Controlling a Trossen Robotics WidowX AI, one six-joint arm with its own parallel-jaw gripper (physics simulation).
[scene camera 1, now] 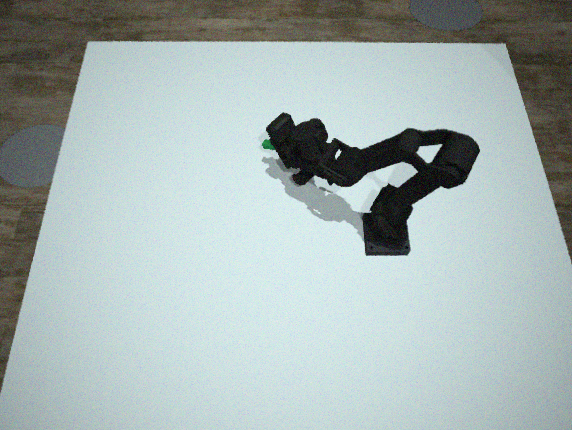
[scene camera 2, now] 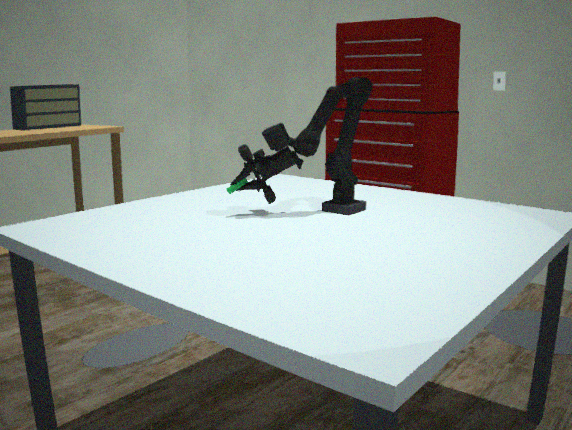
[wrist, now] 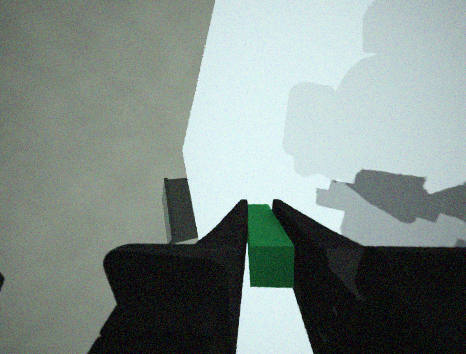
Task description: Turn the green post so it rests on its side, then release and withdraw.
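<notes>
The green post (scene camera 1: 268, 144) (scene camera 2: 237, 186) (wrist: 267, 227) is a slim square bar held between the two black fingers. In scene camera 2 it is tilted well over toward level, its outer end lower, and it is in the air above the table, apart from the top. My gripper (scene camera 2: 233, 185) (wrist: 259, 205) is shut on the post and points outward and slightly down. In scene camera 1 the gripper body hides most of the post, and one end shows at the left.
The arm's base (scene camera 1: 387, 247) (scene camera 2: 344, 206) stands on the white table (scene camera 1: 200, 300) (scene camera 2: 300, 280). The arm's shadow falls below the gripper. A red drawer cabinet (scene camera 2: 395, 100) and a wooden side table (scene camera 2: 100, 129) with a small drawer unit (scene camera 2: 52, 106) stand beyond the table.
</notes>
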